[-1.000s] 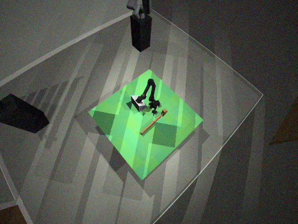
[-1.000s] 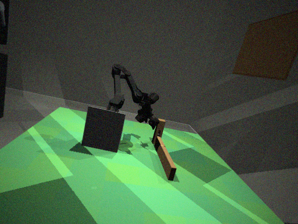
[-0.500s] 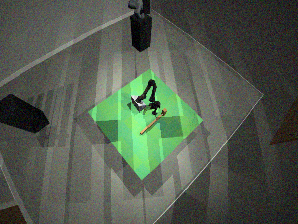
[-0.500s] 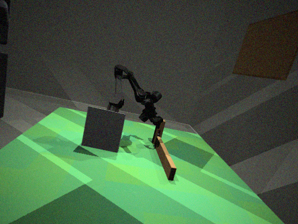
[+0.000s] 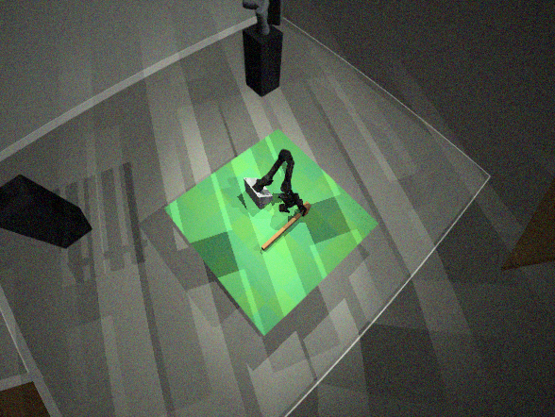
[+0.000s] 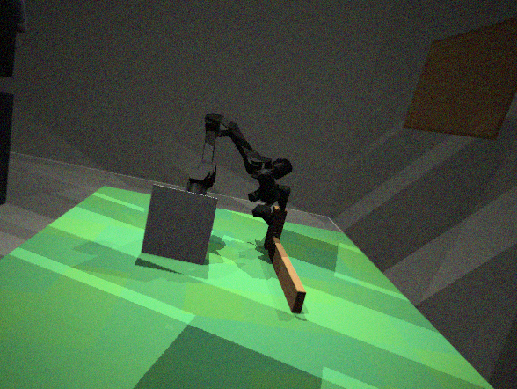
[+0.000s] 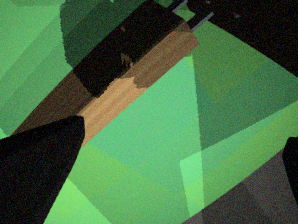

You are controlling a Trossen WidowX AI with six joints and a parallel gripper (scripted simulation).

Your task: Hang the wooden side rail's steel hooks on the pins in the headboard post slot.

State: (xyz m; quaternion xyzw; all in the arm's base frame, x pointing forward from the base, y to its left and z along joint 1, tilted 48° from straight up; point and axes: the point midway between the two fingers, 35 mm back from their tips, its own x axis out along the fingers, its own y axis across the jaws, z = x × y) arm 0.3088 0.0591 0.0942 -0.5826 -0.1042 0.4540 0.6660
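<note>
Now: gripper tip 3 cm short of the headboard post, 10 cm to the right of it and 7 cm above it.
</note>
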